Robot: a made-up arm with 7 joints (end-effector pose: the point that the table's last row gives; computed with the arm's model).
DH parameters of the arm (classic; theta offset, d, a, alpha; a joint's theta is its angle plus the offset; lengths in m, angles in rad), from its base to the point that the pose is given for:
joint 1: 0 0.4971 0 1.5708
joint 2: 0 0.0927 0 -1.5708
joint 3: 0 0.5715 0.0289 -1.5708
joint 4: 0 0.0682 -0.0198 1.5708
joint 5: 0 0.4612 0 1.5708
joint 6: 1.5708 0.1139 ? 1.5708
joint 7: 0 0.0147 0 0
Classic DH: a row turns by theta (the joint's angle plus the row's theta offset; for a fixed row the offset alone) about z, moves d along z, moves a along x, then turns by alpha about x.
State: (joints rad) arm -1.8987 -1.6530 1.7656 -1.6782 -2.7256 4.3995 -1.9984
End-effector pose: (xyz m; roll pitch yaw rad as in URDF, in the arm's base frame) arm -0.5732 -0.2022 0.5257 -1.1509 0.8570 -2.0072
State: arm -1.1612 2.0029 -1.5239 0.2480 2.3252 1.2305 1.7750
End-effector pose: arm -0.7274 0.7495 0.1441 1.9248 -1.0073 -3.0364
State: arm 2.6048 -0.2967 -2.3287 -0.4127 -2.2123 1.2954 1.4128
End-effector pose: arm -0.4667 0.3723 1.3758 -0.5751 0.5409 2.5919
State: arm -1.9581 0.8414 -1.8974 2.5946 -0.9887 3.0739 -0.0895
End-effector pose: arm -0.2606 0.4338 0.6601 -0.3157 -0.8607 0.3418
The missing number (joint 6, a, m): 0.1079
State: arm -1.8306 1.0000 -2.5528 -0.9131 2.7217 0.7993 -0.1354
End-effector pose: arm 0.1412 0.6039 1.3369 0.5664 -0.4309 0.7986
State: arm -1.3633 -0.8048 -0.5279 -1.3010 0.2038 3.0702 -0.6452
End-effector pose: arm 0.0791 -0.2490 1.1616 -2.8124 1.1790 -1.0000
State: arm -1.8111 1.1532 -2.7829 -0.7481 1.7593 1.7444 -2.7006
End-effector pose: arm 0.1902 0.8030 1.0610 0.0409 -0.6416 -2.5786
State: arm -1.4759 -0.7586 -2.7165 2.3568 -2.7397 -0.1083 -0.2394
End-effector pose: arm -0.4530 0.0738 0.9284 0.1188 -0.0090 1.7121
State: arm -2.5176 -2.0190 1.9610 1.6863 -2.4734 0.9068 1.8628
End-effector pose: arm -0.3301 -0.6749 0.6284 -1.7740 -0.1391 -2.8395
